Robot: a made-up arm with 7 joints. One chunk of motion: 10 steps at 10 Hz.
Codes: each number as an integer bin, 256 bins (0 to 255) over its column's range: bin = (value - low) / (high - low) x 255, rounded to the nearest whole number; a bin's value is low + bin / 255 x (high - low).
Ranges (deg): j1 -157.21..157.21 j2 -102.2..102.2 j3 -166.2..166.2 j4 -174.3..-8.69 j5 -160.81..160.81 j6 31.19..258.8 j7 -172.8..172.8
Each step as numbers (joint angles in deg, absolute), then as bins.
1 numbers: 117.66 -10.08 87.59 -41.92 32.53 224.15 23.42
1 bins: 223 115 195 204 153 216 145
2 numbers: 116.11 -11.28 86.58 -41.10 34.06 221.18 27.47
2 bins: 222 113 194 205 155 213 148
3 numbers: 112.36 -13.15 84.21 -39.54 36.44 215.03 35.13
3 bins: 219 111 192 207 156 206 153
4 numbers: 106.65 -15.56 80.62 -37.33 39.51 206.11 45.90
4 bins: 214 108 189 211 159 196 161
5 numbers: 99.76 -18.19 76.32 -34.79 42.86 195.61 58.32
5 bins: 208 105 186 215 161 184 171
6 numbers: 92.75 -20.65 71.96 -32.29 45.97 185.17 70.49
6 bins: 203 102 183 219 164 173 180
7 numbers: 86.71 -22.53 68.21 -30.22 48.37 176.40 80.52
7 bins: 198 99 180 222 166 163 187
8 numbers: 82.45 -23.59 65.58 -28.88 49.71 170.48 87.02
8 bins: 194 98 178 224 167 156 192
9 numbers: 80.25 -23.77 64.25 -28.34 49.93 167.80 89.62
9 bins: 193 98 177 225 167 153 194
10 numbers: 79.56 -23.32 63.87 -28.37 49.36 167.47 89.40
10 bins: 192 98 176 225 167 153 193
